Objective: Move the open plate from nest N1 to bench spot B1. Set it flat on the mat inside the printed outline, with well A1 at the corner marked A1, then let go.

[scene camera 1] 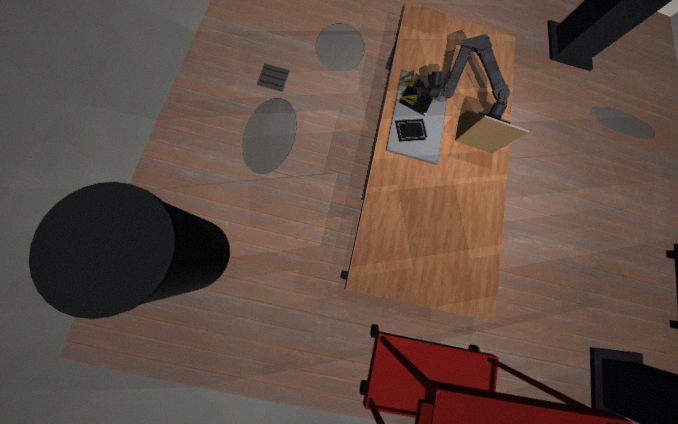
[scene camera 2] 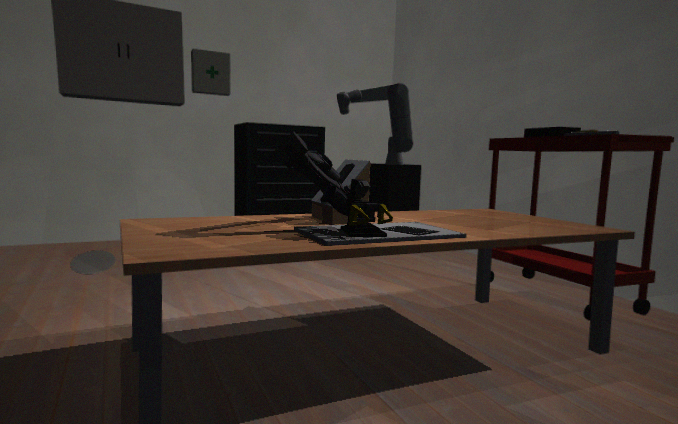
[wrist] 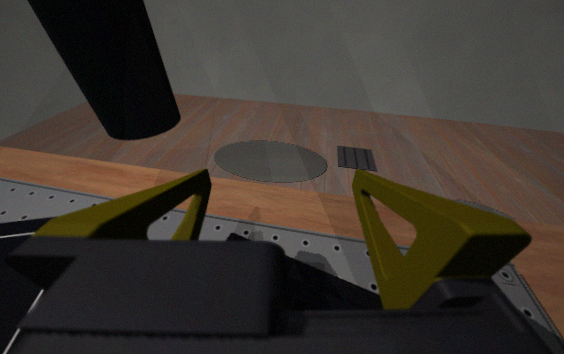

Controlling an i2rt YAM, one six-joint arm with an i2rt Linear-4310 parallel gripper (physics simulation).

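Seen in the pictures: gripper, fingertip midpoint: (scene camera 1: 401, 89) (scene camera 2: 380, 219) (wrist: 281, 177); arm's base, link origin: (scene camera 1: 493, 118).
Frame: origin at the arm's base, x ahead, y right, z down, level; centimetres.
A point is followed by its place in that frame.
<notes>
My gripper (scene camera 1: 408, 90) {z 8.2, x 49.0, y 11.1 cm} (scene camera 2: 372, 215) {z 8.2, x 49.0, y 11.1 cm} (wrist: 281, 177) {z 8.2, x 49.0, y 11.1 cm} is open, its two yellow fingers wide apart with nothing seen between them. It is low over a black block (scene camera 1: 424, 106) {z 11.8, x 33.4, y 6.9 cm} (scene camera 2: 365, 230) {z 12.4, x 43.7, y 13.4 cm}, apparently nest N1, on the grey perforated board (scene camera 1: 415, 153) {z 14.2, x 35.3, y -21.5 cm} (scene camera 2: 450, 235) {z 14.5, x 51.2, y -16.0 cm} (wrist: 350, 260) {z 14.2, x 46.9, y 16.8 cm}. The open plate cannot be told apart from the dark nest and gripper. A flat black mat (scene camera 1: 411, 130) {z 14.0, x 38.8, y -8.4 cm} (scene camera 2: 411, 230) {z 14.1, x 40.1, y -8.0 cm} with a pale printed outline, apparently spot B1, lies on the board beside the nest. Part of a white line on black shows at the wrist view's lower left. The A1 mark is too small to read.
The wooden table (scene camera 1: 430, 225) {z 15.5, x 22.9, y -59.5 cm} (scene camera 2: 500, 220) {z 15.5, x 22.6, y -70.6 cm} has its edge close beyond the board. A tilted tan panel (scene camera 1: 492, 134) {z 0.4, x -0.1, y -9.1 cm} stands near the arm's base. A red cart (scene camera 1: 435, 365) (scene camera 2: 580, 144) stands past the table's far end. A black cylinder (scene camera 1: 100, 250) (wrist: 125, 75) stands off the table.
</notes>
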